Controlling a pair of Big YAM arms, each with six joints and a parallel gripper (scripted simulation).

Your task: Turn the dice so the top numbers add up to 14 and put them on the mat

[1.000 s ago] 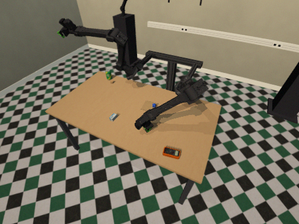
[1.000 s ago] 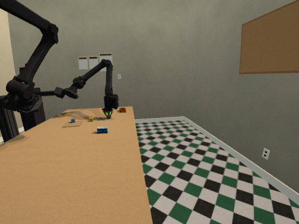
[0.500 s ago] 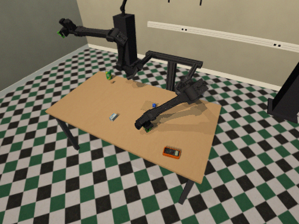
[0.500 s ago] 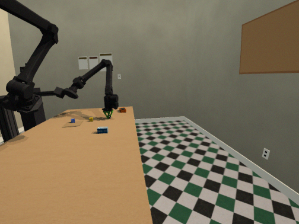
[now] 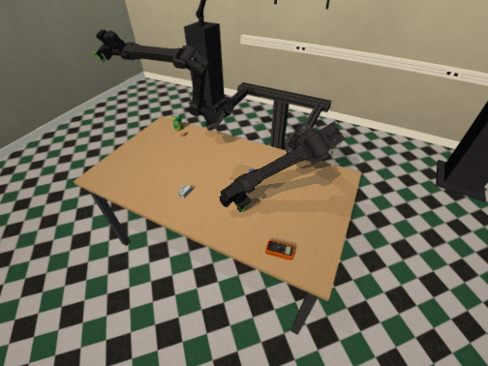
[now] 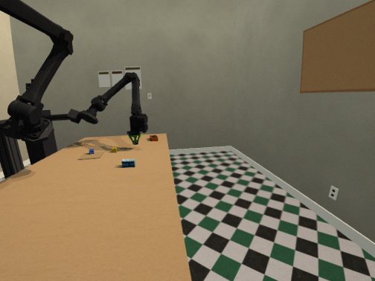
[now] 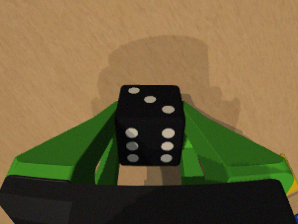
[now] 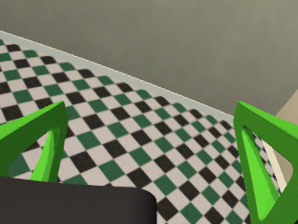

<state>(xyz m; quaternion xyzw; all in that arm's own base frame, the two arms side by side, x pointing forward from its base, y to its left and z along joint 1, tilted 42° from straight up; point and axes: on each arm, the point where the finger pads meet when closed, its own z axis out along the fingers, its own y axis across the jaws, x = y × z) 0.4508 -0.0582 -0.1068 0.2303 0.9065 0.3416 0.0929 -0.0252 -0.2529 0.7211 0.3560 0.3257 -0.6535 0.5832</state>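
Now: left hand 300 mm past the blue die, 100 mm to the left of it and 30 mm above it. From my left hand the other things lie so: black die: right at my left hand; tan mat: 280 mm behind, 140 mm to the right, 40 mm below; yellow die: 140 mm behind, 70 mm to the right, 30 mm below.
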